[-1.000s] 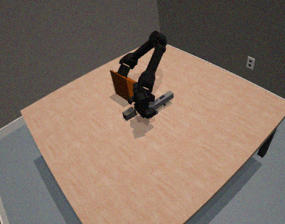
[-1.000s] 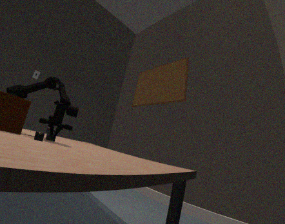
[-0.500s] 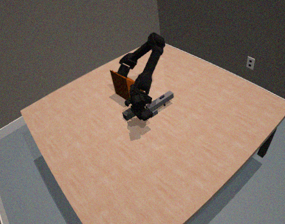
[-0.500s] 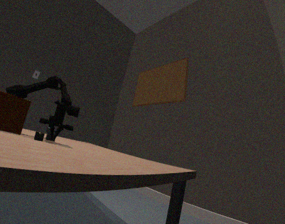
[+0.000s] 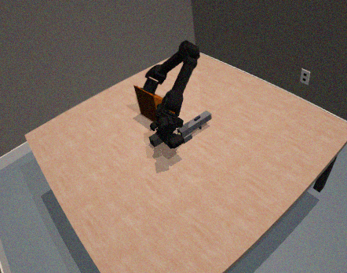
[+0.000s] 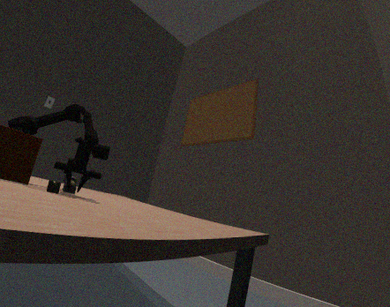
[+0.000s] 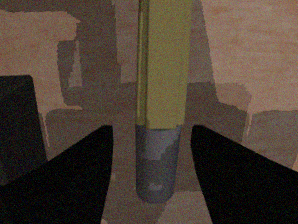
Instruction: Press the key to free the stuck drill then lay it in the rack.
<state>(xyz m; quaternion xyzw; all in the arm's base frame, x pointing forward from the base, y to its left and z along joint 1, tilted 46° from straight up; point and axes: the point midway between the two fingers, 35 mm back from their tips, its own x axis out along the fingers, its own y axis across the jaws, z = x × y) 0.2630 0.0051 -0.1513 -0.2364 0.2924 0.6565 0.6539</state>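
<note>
Now: the drill 5 cm to the left of my gripper tip and 3 cm above it.
</note>
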